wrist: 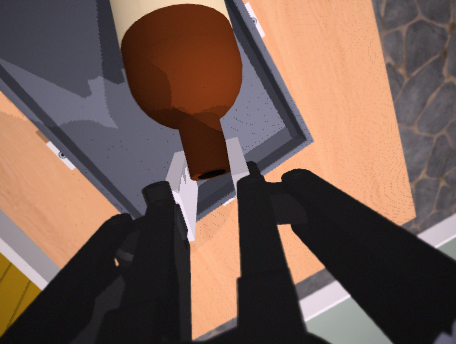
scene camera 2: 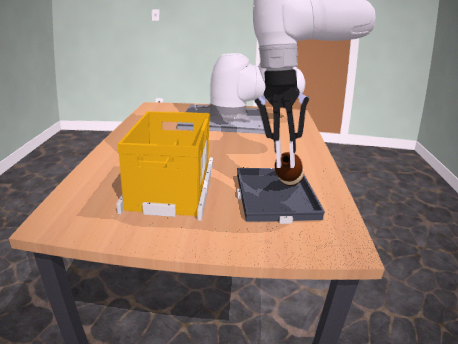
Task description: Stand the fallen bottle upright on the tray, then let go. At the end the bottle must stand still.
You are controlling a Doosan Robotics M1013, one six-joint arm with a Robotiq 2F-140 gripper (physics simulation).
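Frame: origin at the arm's base, x ahead, y left, z up, level; centimetres.
Where they show: gripper, fingertip midpoint: (wrist: 211, 164) (scene camera 2: 286, 166); arm's base at its link origin: (scene camera 2: 227, 116).
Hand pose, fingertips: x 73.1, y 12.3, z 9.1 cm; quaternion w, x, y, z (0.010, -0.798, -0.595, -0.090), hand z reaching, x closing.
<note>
Each offset is from my fingertips to the top centre of the thing. Level surfaces: height alone.
The brown bottle @(dy +2.0, dx -6.0, dz +2.8 cm) (scene camera 2: 291, 172) (wrist: 185, 65) with a cream lower part is tilted, not upright, over the far right part of the dark grey tray @(dy -0.7, dx -4.7, dz -8.3 cm) (scene camera 2: 265, 200) (wrist: 260, 110). Its open mouth faces the scene camera and somewhat upward. My gripper (scene camera 2: 285, 163) (wrist: 211, 164) points down and is shut on the bottle's neck, one pale fingertip on each side. The base is hidden in the scene view and cut off in the wrist view, so I cannot tell whether it touches the tray.
A tall yellow crate @(dy -29.3, dx -8.2, dz +6.6 cm) (scene camera 2: 160, 180) stands left of the tray on the wooden table @(dz -10.9 cm) (scene camera 2: 200, 245), with white brackets at its foot. Small white brackets sit at the tray's edges. The arm's base (scene camera 2: 229, 95) is at the table's far end.
</note>
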